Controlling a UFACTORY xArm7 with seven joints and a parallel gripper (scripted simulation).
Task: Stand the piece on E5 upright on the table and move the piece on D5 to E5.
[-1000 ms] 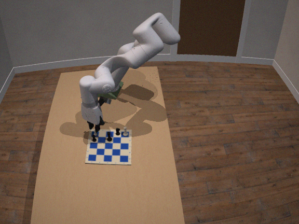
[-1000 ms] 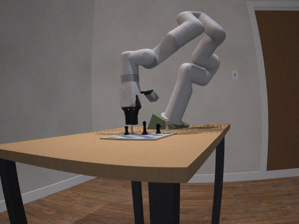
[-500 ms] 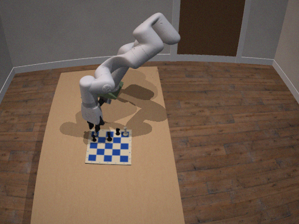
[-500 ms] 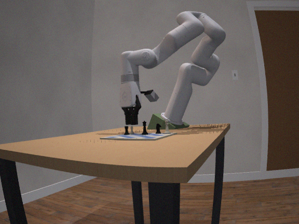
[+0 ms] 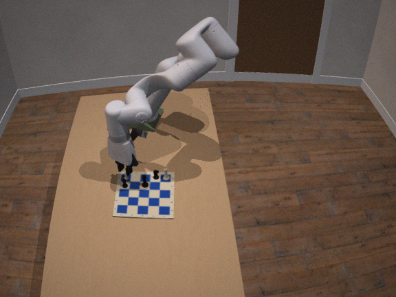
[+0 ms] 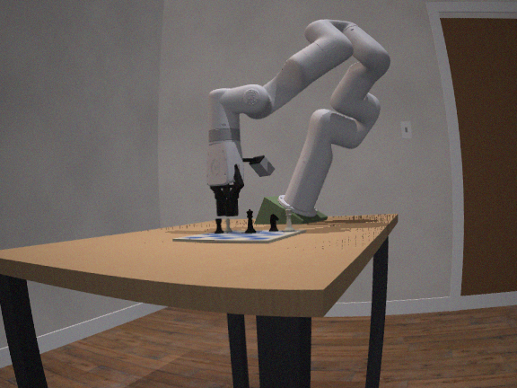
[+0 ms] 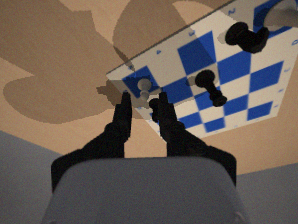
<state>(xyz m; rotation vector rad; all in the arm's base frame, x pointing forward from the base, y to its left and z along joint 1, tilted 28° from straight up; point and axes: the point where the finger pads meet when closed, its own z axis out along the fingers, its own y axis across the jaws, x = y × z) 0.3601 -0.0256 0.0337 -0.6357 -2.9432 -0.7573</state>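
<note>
Now: the white pawn 4 cm below my hand. From my hand the other things lie so: chessboard: 8 cm to the left, 7 cm ahead, 6 cm below; black knight: 11 cm to the left, 4 cm below, 2 cm behind; black pawn: 4 cm below, 4 cm ahead.
</note>
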